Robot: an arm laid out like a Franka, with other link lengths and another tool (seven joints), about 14 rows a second.
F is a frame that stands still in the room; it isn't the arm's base.
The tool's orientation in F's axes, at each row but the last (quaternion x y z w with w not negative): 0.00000 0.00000 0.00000 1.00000; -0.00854 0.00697 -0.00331 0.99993; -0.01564 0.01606 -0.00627 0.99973; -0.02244 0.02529 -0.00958 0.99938; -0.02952 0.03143 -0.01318 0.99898; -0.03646 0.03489 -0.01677 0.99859; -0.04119 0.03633 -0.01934 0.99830; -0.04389 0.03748 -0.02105 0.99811; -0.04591 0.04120 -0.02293 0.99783; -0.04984 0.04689 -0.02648 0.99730
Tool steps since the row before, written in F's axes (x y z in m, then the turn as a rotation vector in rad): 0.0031 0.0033 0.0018 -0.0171 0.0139 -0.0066; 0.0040 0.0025 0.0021 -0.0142 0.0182 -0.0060; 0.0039 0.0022 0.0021 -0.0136 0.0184 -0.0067; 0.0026 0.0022 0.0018 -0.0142 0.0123 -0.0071; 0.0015 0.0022 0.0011 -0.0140 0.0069 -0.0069; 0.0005 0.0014 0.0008 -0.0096 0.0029 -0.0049; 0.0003 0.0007 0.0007 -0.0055 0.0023 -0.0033; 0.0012 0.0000 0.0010 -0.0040 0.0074 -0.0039; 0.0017 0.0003 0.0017 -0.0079 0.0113 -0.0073; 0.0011 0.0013 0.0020 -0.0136 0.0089 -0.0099
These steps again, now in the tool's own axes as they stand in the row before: 0.0031 0.0033 0.0018 -0.0171 0.0139 -0.0066; 0.0040 0.0025 0.0022 -0.0142 0.0182 -0.0059; 0.0038 0.0022 0.0023 -0.0136 0.0184 -0.0066; 0.0025 0.0022 0.0020 -0.0141 0.0124 -0.0073; 0.0014 0.0022 0.0013 -0.0137 0.0070 -0.0074; 0.0004 0.0014 0.0009 -0.0093 0.0030 -0.0053; 0.0002 0.0006 0.0008 -0.0053 0.0024 -0.0035; 0.0011 0.0000 0.0011 -0.0040 0.0076 -0.0035; 0.0015 0.0002 0.0019 -0.0078 0.0116 -0.0069; 0.0008 0.0011 0.0022 -0.0131 0.0092 -0.0103
